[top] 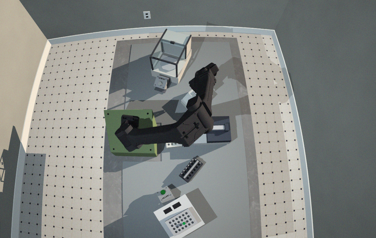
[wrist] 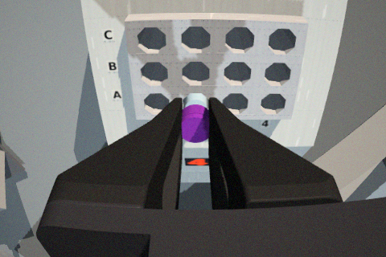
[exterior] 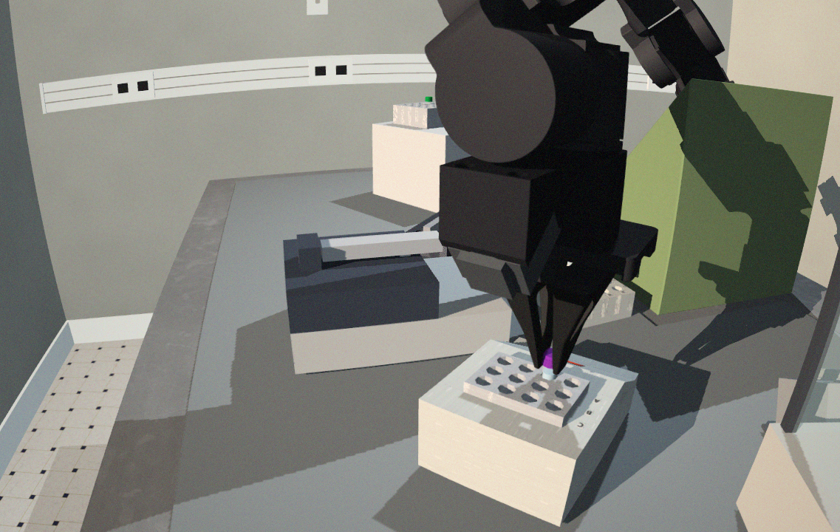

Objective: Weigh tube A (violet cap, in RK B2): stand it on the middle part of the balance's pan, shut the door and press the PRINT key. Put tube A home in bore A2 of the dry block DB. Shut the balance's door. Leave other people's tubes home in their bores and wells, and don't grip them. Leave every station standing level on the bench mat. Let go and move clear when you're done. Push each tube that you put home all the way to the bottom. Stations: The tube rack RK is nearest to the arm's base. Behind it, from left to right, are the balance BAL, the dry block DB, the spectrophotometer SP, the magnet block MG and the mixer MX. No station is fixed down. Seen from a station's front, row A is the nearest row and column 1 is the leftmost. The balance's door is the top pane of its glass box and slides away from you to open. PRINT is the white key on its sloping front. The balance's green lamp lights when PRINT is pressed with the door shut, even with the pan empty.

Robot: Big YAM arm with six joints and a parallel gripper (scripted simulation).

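The dry block DB lies 2 cm to the right of my hand and 5 cm below it. Also, from my hand: tube rack RK 12 cm behind, 25 cm to the right, 7 cm below; octagonal balance pan 19 cm behind, 19 cm to the left, 1 cm below; spectrophotometer SP 9 cm ahead, 20 cm to the right, 2 cm below.
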